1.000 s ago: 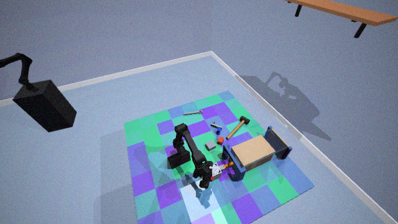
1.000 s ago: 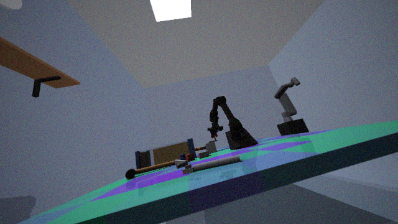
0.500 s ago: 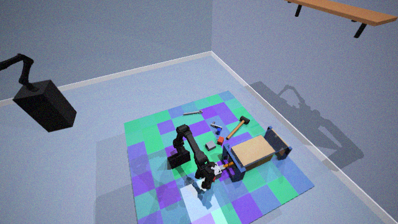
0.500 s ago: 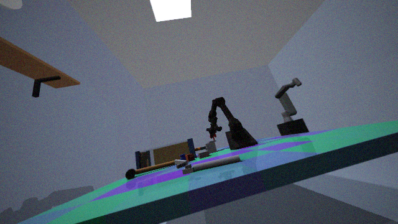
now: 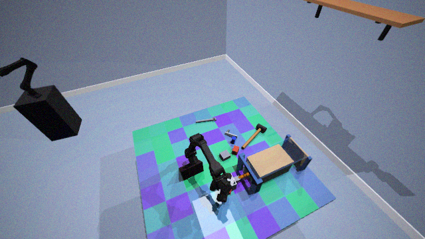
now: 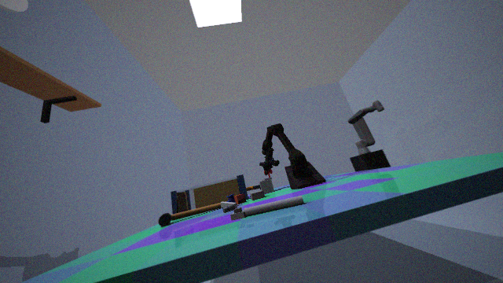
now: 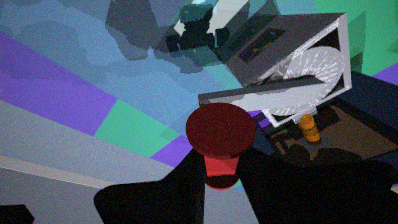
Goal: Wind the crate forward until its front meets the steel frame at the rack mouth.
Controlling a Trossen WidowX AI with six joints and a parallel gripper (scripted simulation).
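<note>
Now: the red-knobbed crank handle 4 cm to the left of my gripper tip and 3 cm below it. From my gripper tip the other things lie so: blue steel frame (19 cm ahead, 11 cm to the left, 3 cm below); dark red knob (1 cm to the left, 1 cm behind); grey hand winch (10 cm below, 9 cm to the left, 2 cm ahead).
</note>
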